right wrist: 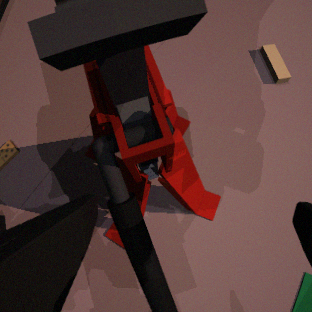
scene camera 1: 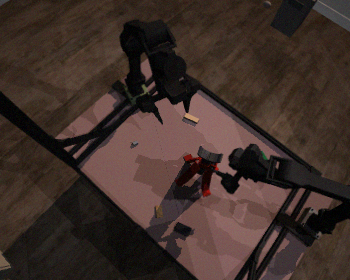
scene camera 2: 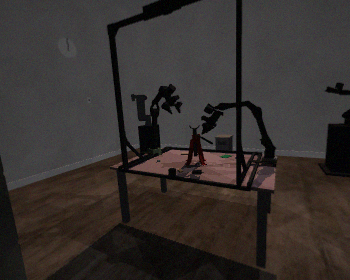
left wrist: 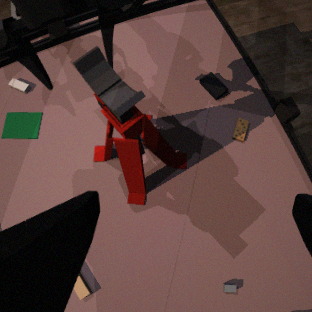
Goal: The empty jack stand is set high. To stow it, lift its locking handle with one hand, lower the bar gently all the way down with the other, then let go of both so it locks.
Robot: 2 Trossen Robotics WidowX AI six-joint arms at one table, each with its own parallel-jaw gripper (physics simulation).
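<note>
The red jack stand (scene camera 1: 207,184) (scene camera 2: 195,152) (left wrist: 131,165) (right wrist: 187,175) stands upright on the table. Its grey saddle (scene camera 1: 210,153) (left wrist: 107,82) (right wrist: 120,30) sits well above the legs on the raised bar. The dark locking handle (scene camera 2: 206,140) (right wrist: 135,245) slants out from its side; its far end is cut off in the right wrist view. My right gripper (scene camera 1: 232,172) (scene camera 2: 203,125) (left wrist: 81,78) (right wrist: 196,208) is open and empty, above and beside the handle. My left gripper (scene camera 1: 174,117) (scene camera 2: 175,112) (left wrist: 197,202) is open and empty, high up and apart from the saddle.
A tan block (scene camera 1: 190,118) (right wrist: 276,63), a small grey block (scene camera 1: 134,144) (left wrist: 230,288), a dotted yellow block (scene camera 1: 159,211) (left wrist: 241,130), a black block (scene camera 1: 183,229) (left wrist: 213,85), a white block (left wrist: 20,85) and a green plate (left wrist: 22,125) lie around the stand.
</note>
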